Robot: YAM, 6 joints.
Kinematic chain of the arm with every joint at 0, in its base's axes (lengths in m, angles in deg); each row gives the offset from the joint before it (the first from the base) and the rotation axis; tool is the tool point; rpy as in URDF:
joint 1: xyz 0 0 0.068 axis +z
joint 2: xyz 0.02 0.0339 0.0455 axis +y
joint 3: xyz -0.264 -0.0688 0 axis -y
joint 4: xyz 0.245 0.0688 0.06 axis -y
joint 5: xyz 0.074 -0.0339 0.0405 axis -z
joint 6: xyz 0.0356 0 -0.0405 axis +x
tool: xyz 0 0 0 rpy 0 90 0
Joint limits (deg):
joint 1: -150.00..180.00
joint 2: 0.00..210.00
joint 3: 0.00..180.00
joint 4: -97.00..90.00
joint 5: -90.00..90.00
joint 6: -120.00..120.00
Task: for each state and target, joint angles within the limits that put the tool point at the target. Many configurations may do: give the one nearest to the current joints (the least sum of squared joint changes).
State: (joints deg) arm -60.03 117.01 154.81 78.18 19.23 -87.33
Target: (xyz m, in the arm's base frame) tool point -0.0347 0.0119 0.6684
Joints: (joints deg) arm -48.57 96.10 168.61 84.61 30.64 -87.33
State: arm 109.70 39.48 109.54 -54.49 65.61 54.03
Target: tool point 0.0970 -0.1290 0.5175
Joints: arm 115.22 26.75 108.30 -58.78 67.03 54.03
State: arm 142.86 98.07 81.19 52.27 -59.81 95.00
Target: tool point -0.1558 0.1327 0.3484
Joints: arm 130.22 57.86 35.94 54.90 -69.18 95.00
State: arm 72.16 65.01 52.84 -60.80 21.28 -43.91
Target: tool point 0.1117 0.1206 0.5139
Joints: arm 52.43 59.92 93.58 -41.13 24.91 -43.91
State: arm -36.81 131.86 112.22 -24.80 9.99 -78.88
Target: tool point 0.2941 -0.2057 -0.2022
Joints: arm -34.07 175.56 95.81 -24.59 9.10 -78.88
